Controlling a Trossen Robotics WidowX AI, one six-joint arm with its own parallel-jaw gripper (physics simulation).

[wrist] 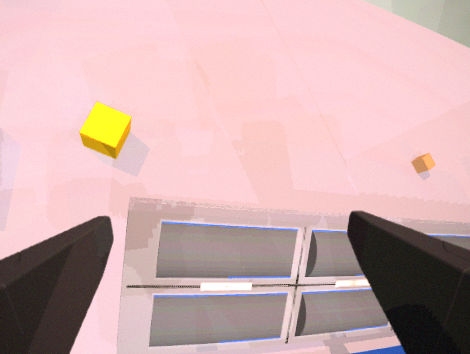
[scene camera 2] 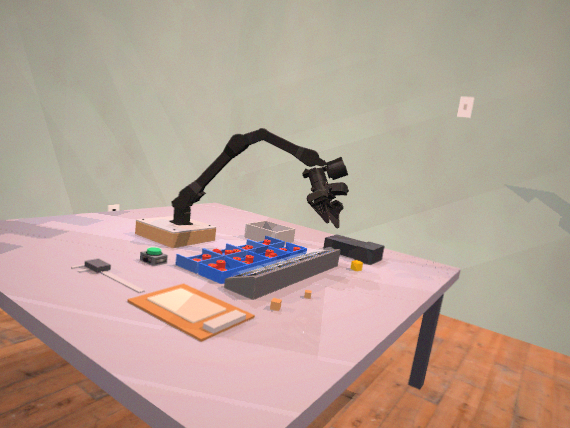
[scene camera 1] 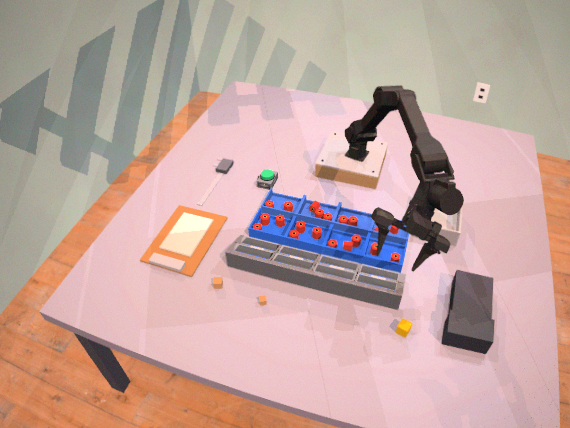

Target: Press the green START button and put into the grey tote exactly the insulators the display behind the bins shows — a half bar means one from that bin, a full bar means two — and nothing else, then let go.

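Note:
The START button (scene camera 1: 267, 176) (scene camera 2: 154, 251) has a green cap on a dark base, left of the arm's base. Red insulators (scene camera 1: 316, 232) (scene camera 2: 220, 265) stand or lie in the blue bins (scene camera 1: 260, 233) (scene camera 2: 210, 272). The grey display (scene camera 1: 315, 282) (scene camera 2: 285, 280) (wrist: 138, 240) runs along the bins. In the wrist view its windows look grey, with short white strips between the rows; which bars they show is unclear. My gripper (scene camera 1: 397, 262) (scene camera 2: 332, 224) (wrist: 232, 225) is open and empty, above the display's right end. The grey tote (scene camera 1: 452, 236) (scene camera 2: 257, 233) is partly behind my arm; its contents are hidden.
A black block (scene camera 1: 470, 310) (scene camera 2: 352, 249) lies at the right, near a yellow cube (scene camera 1: 404, 328) (scene camera 2: 356, 265) (wrist: 105, 129). Two orange cubes (scene camera 1: 217, 282) (scene camera 1: 262, 300) lie before the display. An orange clipboard (scene camera 1: 150, 253) and a dark plug (scene camera 1: 225, 166) lie left.

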